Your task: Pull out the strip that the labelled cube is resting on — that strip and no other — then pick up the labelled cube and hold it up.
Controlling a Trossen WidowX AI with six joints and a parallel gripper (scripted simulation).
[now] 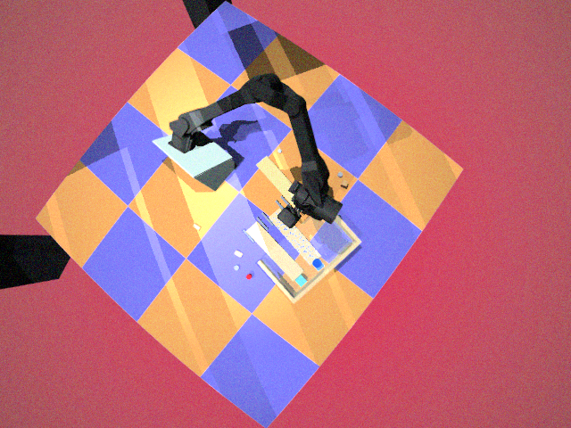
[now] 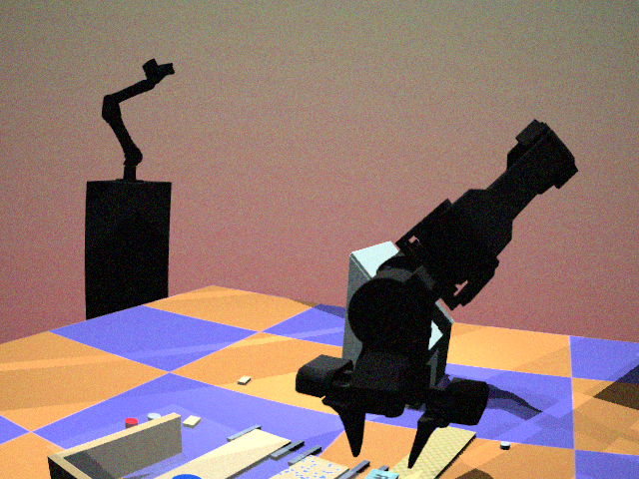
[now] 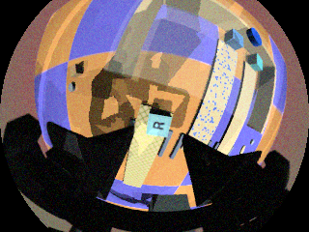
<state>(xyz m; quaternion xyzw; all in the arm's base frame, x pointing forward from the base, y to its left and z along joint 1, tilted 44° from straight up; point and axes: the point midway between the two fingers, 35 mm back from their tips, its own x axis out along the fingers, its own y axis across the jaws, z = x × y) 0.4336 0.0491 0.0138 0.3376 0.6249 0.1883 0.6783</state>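
Now: the labelled cube 30 mm below my gripper tip. The rest, counted from my gripper tip: blue cylinder (150 mm to the right, 150 mm ahead, 10 mm above); small red piece (320 mm to the right, 40 mm below, 30 mm behind); strip (100 mm behind, 50 mm below, 40 mm to the left).
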